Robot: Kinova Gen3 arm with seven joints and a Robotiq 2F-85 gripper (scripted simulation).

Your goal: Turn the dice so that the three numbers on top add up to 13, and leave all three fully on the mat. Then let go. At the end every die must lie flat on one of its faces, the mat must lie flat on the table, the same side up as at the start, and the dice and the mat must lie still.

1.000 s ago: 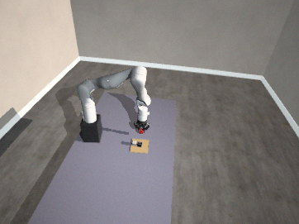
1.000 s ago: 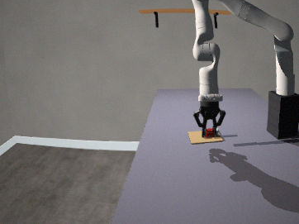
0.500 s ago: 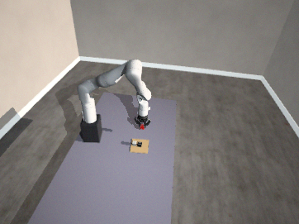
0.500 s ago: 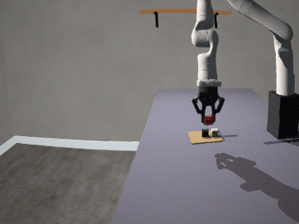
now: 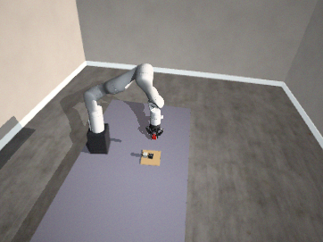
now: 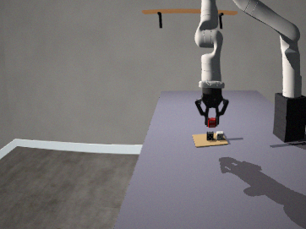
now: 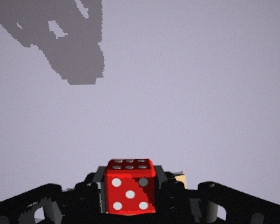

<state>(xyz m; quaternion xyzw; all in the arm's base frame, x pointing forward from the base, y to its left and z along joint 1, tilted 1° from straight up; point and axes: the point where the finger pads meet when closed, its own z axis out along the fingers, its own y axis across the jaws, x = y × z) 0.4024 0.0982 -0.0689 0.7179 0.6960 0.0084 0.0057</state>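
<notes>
My gripper is now 110 mm to the left of the black die and 100 mm above it. Round my hand: tan mat 120 mm below, 110 mm to the right; then red die right at my hand; then white die 110 mm to the right, 100 mm below, 50 mm behind.
</notes>
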